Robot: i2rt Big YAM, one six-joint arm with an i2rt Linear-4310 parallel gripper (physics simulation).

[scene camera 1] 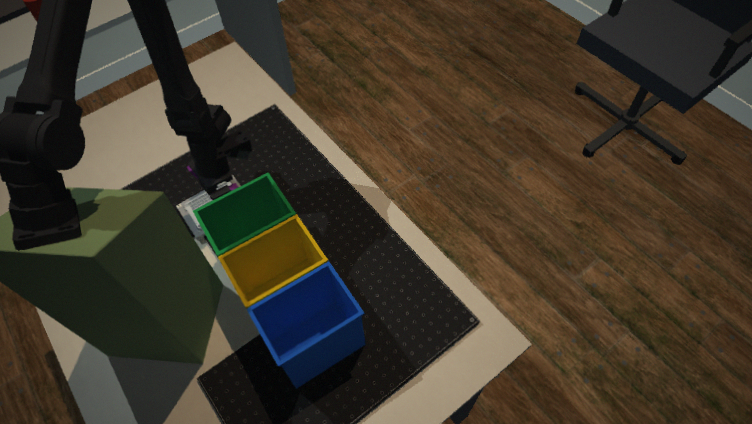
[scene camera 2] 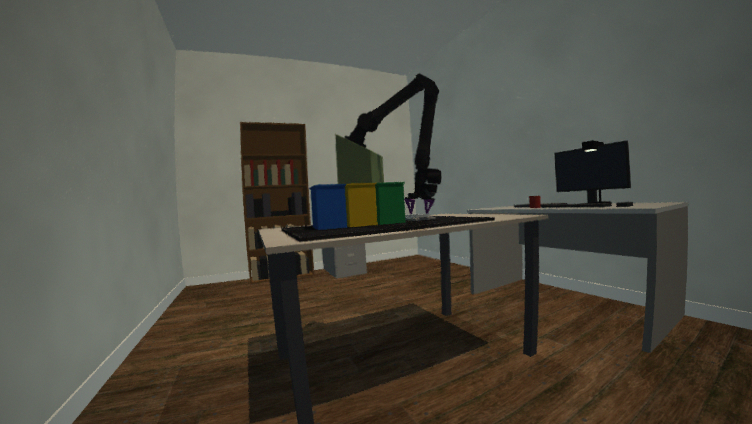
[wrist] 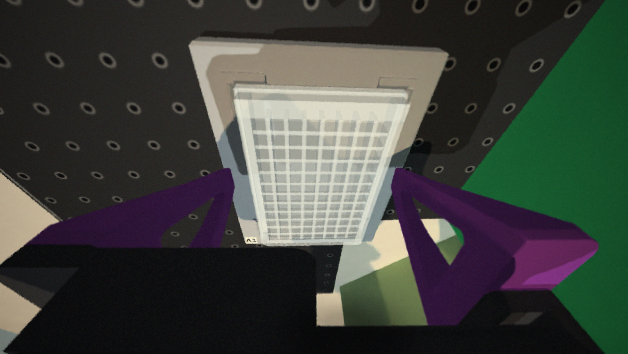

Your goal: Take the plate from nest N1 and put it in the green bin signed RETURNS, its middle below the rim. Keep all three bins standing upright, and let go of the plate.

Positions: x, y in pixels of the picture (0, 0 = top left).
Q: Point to a white gridded plate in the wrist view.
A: At 316, 156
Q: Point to a pale nest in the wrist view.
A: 304, 63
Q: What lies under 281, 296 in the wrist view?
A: My gripper.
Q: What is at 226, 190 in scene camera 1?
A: My gripper.
